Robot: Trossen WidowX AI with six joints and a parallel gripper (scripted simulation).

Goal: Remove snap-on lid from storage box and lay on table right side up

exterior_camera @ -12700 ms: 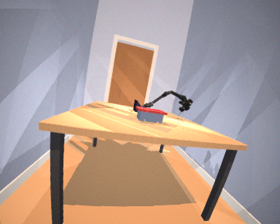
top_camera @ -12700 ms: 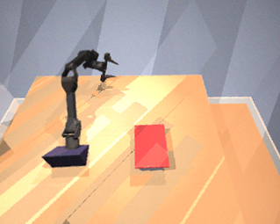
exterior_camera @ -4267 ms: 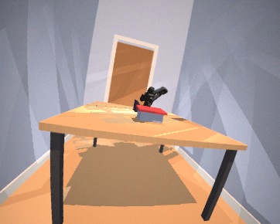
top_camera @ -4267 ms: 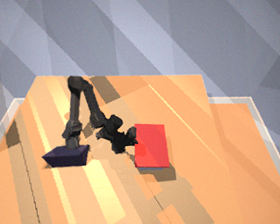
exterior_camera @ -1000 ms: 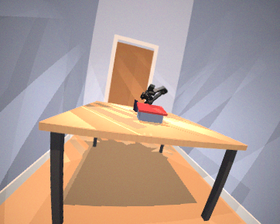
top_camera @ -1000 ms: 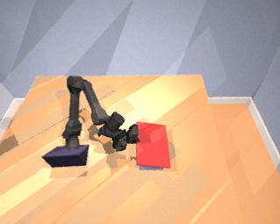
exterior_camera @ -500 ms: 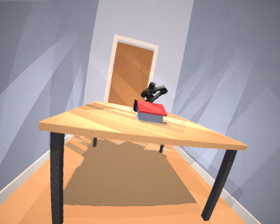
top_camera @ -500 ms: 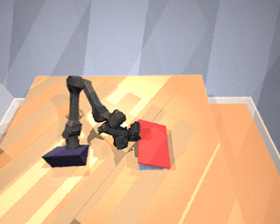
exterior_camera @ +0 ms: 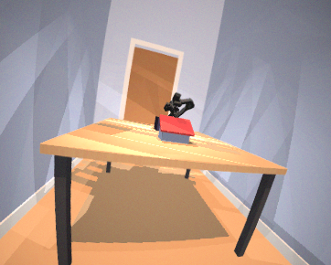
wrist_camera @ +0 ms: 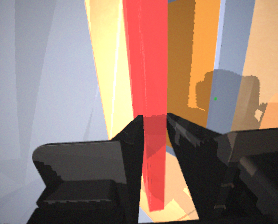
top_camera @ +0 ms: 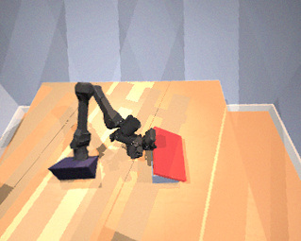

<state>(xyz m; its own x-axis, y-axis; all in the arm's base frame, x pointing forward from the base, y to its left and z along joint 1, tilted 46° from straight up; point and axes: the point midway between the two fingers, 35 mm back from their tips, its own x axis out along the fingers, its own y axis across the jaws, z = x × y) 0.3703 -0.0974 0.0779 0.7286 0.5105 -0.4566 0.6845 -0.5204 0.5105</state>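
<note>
The lid is 70 mm ahead of my gripper tip and 40 mm below it. The rest, counted from my gripper tip: storage box (120 mm below, 50 mm ahead).
</note>
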